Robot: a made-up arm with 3 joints. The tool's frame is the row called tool.
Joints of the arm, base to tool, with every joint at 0 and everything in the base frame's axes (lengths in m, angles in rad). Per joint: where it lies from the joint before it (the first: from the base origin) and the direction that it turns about. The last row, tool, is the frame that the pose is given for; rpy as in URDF.
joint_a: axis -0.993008 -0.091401 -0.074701 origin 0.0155 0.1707 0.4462
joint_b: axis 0 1 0 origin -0.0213 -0.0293 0.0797
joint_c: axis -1 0 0 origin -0.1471 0.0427 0.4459
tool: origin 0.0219 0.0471 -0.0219 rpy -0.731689 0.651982 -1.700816
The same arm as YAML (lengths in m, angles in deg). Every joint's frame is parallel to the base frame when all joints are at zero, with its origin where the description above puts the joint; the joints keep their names.
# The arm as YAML. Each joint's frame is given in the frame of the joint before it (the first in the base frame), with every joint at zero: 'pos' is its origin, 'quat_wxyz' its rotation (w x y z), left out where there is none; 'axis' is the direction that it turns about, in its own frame. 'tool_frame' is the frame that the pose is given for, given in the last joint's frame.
length_unit: m
angle_unit: deg
joints:
  - joint: joint_a
    pos: [0.0155, 0.1707, 0.4462]
    axis: [-0.993008, -0.091401, -0.074701]
  - joint: joint_b
    pos: [-0.0213, -0.0293, 0.0797]
    axis: [0.0, 1.0, 0.0]
  - joint: joint_c
    pos: [-0.1471, 0.0427, 0.4459]
    axis: [-1.0, 0.0, 0.0]
tool_frame:
  pos: [0.0219, 0.0471, -0.0219]
  quat_wxyz: [0.669678, 0.001192, 0.451977, -0.589276]

